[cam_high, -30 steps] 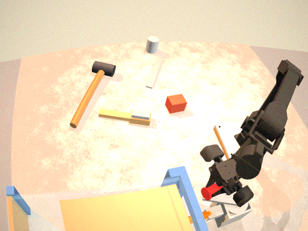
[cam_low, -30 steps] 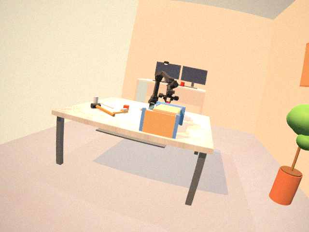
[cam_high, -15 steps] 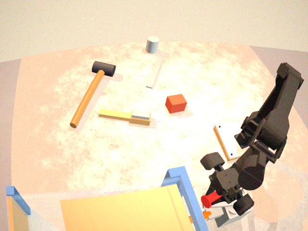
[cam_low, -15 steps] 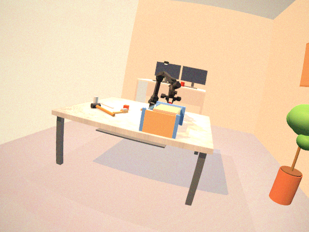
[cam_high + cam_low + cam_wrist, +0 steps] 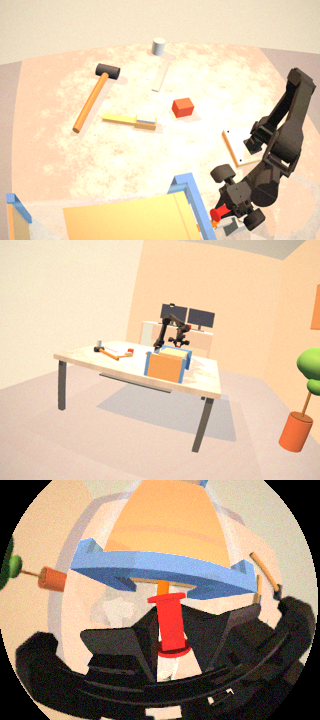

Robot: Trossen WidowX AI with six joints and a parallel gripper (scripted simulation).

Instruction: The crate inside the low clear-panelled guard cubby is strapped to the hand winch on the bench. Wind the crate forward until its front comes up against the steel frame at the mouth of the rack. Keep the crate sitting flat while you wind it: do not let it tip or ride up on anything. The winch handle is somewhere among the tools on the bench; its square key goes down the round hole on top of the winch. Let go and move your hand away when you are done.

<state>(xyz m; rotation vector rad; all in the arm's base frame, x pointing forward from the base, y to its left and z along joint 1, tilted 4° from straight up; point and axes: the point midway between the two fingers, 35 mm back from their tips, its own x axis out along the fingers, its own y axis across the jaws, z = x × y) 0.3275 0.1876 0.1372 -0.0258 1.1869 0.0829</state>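
Right now the crank handle is 50 mm behind my gripper tip, 30 mm below it and 10 mm to the left of it. From my gripper tip the other things lie so: yellow hand tool (440 mm to the right, 110 mm below, 20 mm ahead); then hand winch (130 mm behind, 100 mm below, 20 mm to the left); then red knob (20 mm behind).
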